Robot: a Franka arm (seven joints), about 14 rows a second.
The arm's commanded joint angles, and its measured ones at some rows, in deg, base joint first. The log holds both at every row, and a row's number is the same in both.
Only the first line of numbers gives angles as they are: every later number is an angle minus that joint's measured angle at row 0.
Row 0, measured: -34.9 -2.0 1.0 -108.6 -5.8 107.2 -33.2
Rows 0 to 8, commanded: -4.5 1.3 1.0 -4.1 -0.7 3.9 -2.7; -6.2 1.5 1.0 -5.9 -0.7 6.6 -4.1; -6.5 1.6 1.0 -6.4 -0.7 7.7 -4.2; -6.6 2.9 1.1 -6.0 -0.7 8.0 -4.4; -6.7 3.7 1.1 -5.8 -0.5 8.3 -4.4; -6.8 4.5 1.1 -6.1 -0.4 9.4 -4.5; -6.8 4.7 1.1 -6.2 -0.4 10.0 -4.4; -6.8 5.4 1.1 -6.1 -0.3 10.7 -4.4; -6.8 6.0 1.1 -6.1 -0.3 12.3 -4.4
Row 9, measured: -6.0 5.5 0.4 -5.2 -0.1 9.3 -4.1
